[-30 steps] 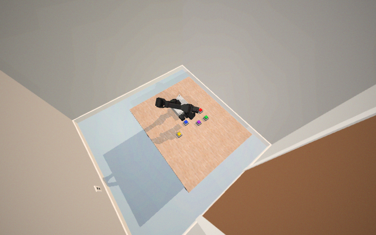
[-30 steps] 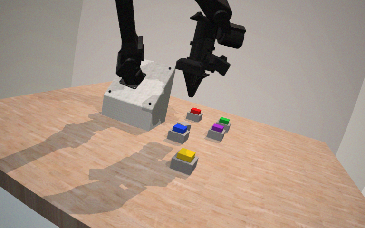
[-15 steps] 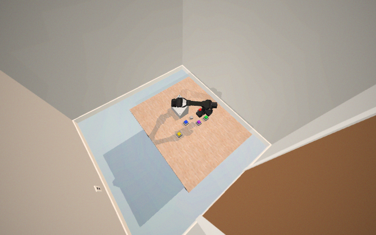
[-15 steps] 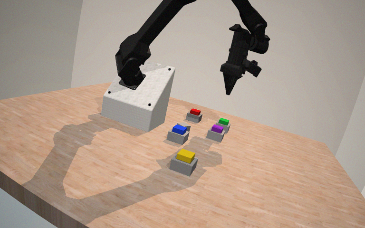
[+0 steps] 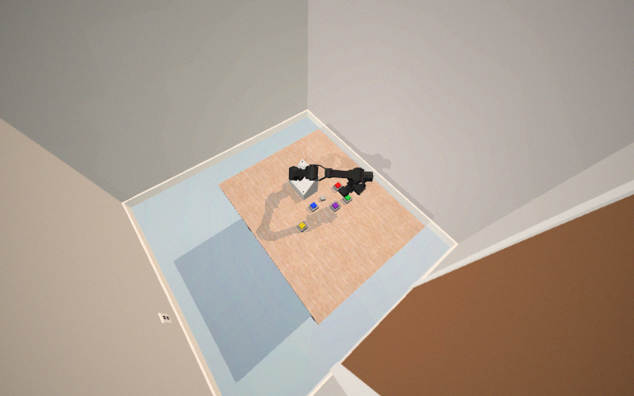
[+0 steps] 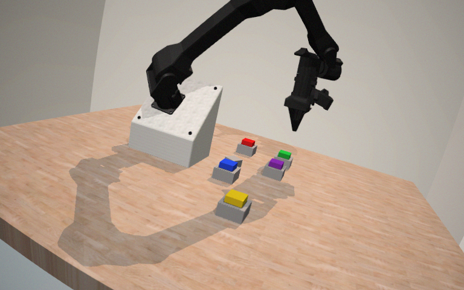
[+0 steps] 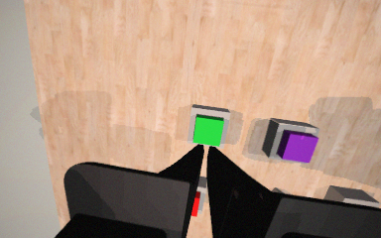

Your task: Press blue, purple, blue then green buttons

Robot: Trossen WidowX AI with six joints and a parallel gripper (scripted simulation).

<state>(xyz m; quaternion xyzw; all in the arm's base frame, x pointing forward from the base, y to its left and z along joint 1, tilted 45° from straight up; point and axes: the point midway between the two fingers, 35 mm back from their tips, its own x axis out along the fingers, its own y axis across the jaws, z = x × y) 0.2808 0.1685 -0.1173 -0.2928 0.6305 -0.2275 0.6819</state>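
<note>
Right now the green button is 1 cm behind my gripper tip and 7 cm below it. The rest, counted from my gripper tip: red button: 12 cm behind, 7 cm below; then purple button: 11 cm to the right, 7 cm below; then small grey block: 11 cm behind, 14 cm to the right, 9 cm below.
</note>
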